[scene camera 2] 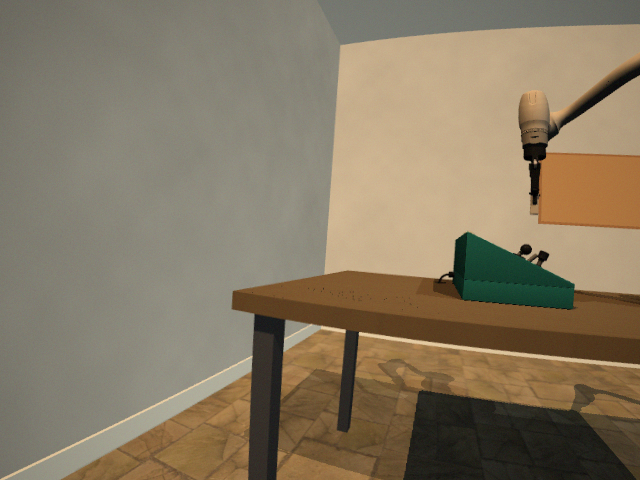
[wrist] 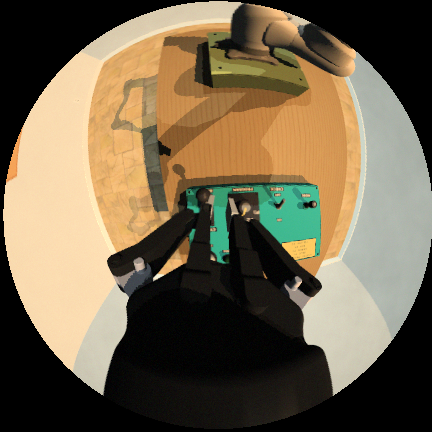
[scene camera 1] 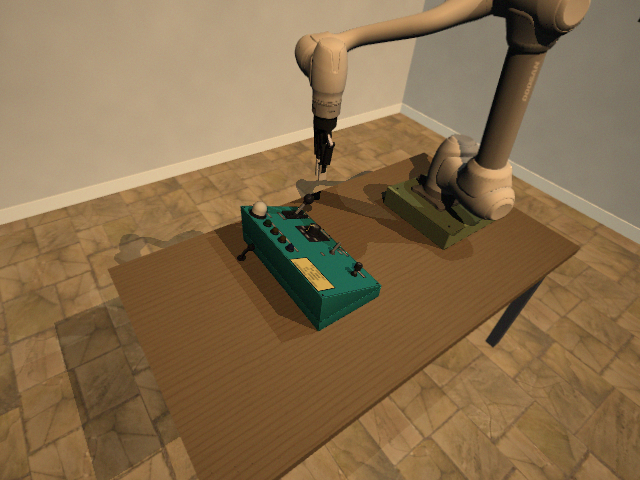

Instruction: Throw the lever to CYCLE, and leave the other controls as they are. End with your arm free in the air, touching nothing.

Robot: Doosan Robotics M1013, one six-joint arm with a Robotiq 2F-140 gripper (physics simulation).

my gripper: scene camera 2; wrist 219, 203; scene camera 1
same spot on my gripper: [scene camera 2: 534, 175] = [scene camera 1: 328, 153]
